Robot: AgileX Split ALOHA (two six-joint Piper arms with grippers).
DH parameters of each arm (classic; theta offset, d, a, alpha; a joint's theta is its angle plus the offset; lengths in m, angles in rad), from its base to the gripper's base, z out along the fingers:
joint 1: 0 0.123 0 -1.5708
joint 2: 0.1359 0 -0.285 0
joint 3: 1.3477 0 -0.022 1.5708
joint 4: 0 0.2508 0 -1.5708
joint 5: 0 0 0.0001 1.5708
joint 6: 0 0.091 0 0
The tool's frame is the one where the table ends.
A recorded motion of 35 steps. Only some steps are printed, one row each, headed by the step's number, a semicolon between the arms.
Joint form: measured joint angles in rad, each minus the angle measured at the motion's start. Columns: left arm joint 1, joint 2, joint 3, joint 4, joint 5, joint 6; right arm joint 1, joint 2, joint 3, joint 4, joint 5, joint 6.
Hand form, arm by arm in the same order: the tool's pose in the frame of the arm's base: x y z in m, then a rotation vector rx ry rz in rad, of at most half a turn. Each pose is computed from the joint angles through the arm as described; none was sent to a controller.
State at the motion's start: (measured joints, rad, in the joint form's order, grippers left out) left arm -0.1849 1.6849 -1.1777 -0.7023 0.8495 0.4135; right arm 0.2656 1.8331 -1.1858 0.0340 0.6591 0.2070
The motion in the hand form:
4: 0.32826 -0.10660 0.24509 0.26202 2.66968 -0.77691; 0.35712 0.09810 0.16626 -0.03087 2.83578 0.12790
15: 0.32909 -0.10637 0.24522 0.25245 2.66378 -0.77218; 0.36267 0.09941 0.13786 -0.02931 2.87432 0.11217
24: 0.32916 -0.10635 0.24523 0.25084 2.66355 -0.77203; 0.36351 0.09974 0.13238 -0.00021 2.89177 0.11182
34: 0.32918 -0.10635 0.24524 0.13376 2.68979 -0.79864; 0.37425 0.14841 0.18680 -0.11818 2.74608 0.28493
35: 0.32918 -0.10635 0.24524 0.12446 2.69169 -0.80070; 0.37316 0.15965 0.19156 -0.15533 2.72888 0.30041
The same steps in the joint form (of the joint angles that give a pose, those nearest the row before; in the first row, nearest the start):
4: 0.0000 0.0000 0.0000 -0.0062 -0.0019 -0.0033; 0.0000 0.0541 0.0000 -0.0171 -0.0181 0.0249
15: 0.0000 0.0000 0.0000 -0.0062 -0.0116 -0.0068; 0.0000 0.1329 0.0000 -0.0199 -0.0573 0.0277
24: 0.0000 0.0000 0.0000 -0.0062 -0.0123 -0.0077; 0.0000 0.1500 -0.0046 -0.0180 -0.0530 0.0465
34: 0.0000 0.0000 0.0000 -0.0062 -0.0126 -0.0961; 0.0954 0.0991 -0.1461 0.0893 -0.0223 -0.0155
35: 0.0000 0.0000 0.0000 -0.0062 -0.0126 -0.1031; 0.1220 0.0991 -0.1638 0.0914 -0.0223 -0.0174

